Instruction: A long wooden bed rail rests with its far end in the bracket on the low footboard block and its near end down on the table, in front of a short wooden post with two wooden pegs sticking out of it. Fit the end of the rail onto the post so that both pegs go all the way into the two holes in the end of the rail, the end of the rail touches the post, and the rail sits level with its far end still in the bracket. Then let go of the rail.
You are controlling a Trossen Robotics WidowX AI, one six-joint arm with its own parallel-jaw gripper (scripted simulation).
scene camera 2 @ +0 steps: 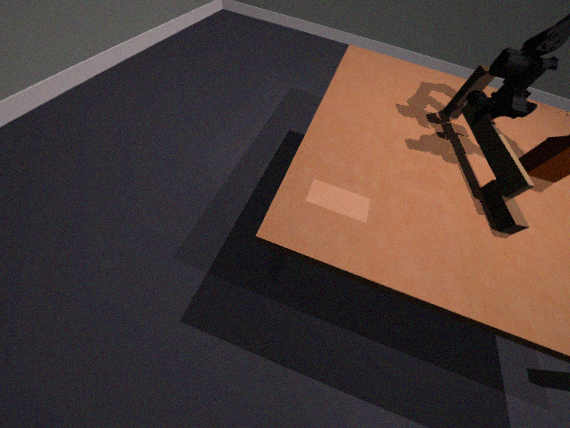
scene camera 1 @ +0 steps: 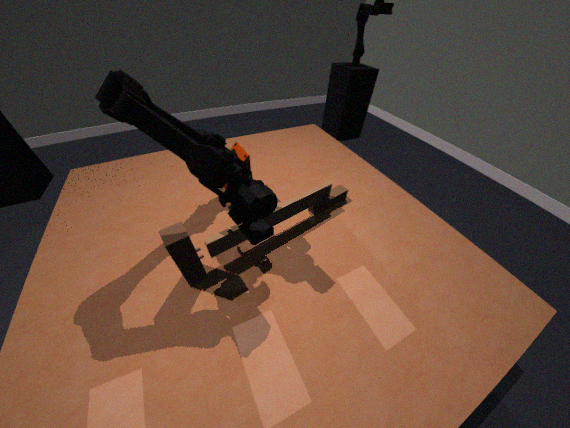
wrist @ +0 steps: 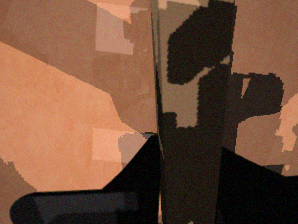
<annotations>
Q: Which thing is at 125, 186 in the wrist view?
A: My gripper.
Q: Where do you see a wooden bed rail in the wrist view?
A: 191, 53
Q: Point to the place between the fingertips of my gripper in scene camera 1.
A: At 247, 234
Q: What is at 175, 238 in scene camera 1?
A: A short wooden post.
</annotations>
